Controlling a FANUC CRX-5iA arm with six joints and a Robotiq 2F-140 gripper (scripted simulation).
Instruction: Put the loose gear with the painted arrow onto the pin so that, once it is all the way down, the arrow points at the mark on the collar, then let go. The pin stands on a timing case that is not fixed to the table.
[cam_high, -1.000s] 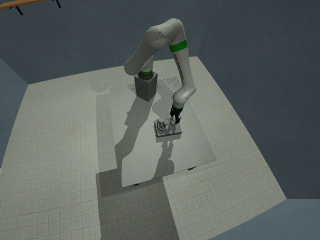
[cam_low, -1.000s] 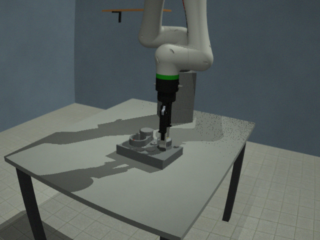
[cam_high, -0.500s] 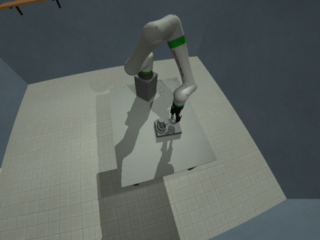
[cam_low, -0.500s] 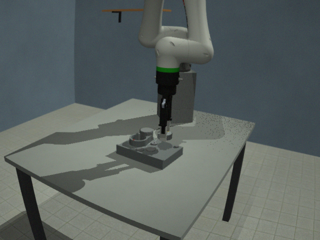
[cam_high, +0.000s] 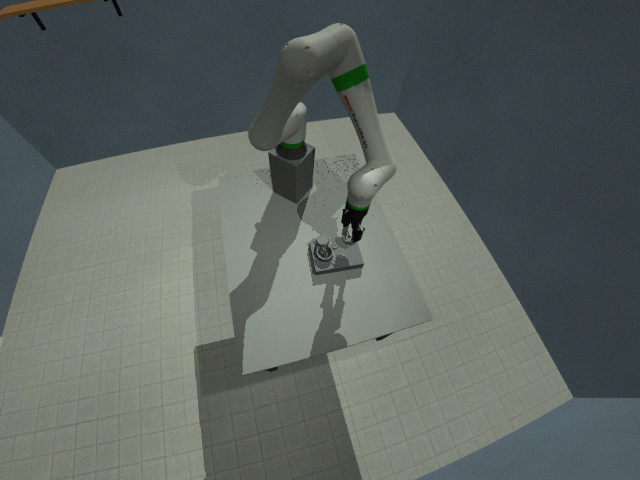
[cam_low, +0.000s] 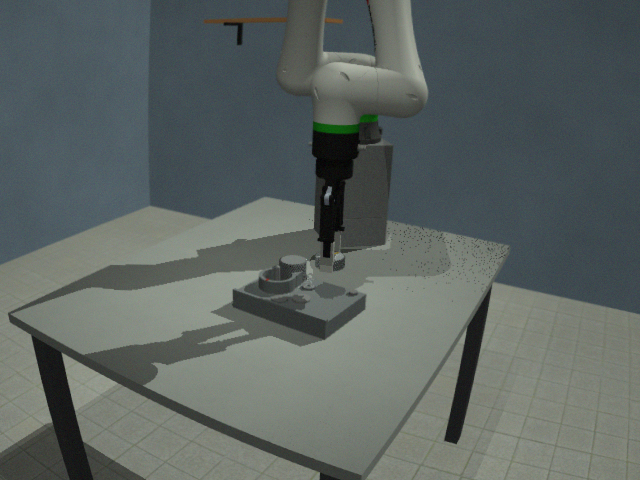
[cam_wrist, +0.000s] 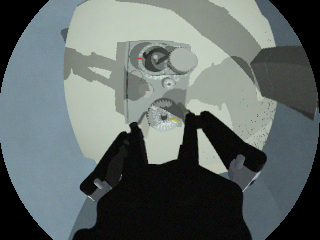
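The gear lies 20 mm below my hand.
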